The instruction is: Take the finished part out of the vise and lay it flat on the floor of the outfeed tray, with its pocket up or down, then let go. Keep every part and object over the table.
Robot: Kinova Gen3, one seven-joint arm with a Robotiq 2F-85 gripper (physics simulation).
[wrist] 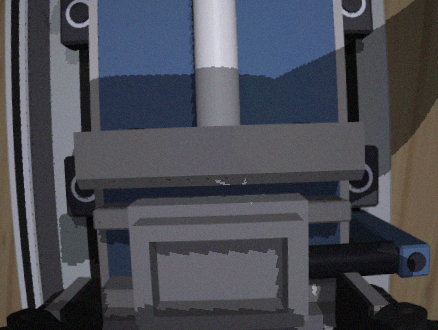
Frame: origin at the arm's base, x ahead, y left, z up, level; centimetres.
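Seen in the pictures: gripper, fingertip midpoint: [218, 302].
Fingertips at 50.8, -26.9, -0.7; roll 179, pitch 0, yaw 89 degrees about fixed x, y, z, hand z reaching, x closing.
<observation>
Offsets run from my fingertips to a thing's top centre, as dx, dy, dz. "*": to the spot under its first point. Level surfaces: height alone.
The finished part @[-1.6, +0.1, +2.2] [218, 275] is a grey block with a rectangular pocket facing up, in the lower middle of the wrist view. It sits in the vise @[-8.3, -0.2, +0.6] [287, 45], over grey cross bars that show on both sides of it. The wide grey vise jaw @[-5.3, +0.3, +0.3] [220, 152] stands apart from the part, with a dark blue gap between them. My gripper [218, 302] is open, one finger at each side of the part's near end, with space between each finger and the part. The part's near edge is hard to make out at the bottom of the view. The outfeed tray does not show.
A light screw rod @[-10.3, +0.3, -0.7] [216, 45] runs from the jaw to the far edge. A black rod @[-1.2, +4.9, +0.3] [352, 259] with a blue end block @[* -1.3, +7.0, +0.6] [414, 259] sticks out right of the part, near the right finger. Dark clamps [370, 170] [75, 25] with bolts flank the vise. Wooden table @[dz -9.3] [417, 195] shows at right.
</observation>
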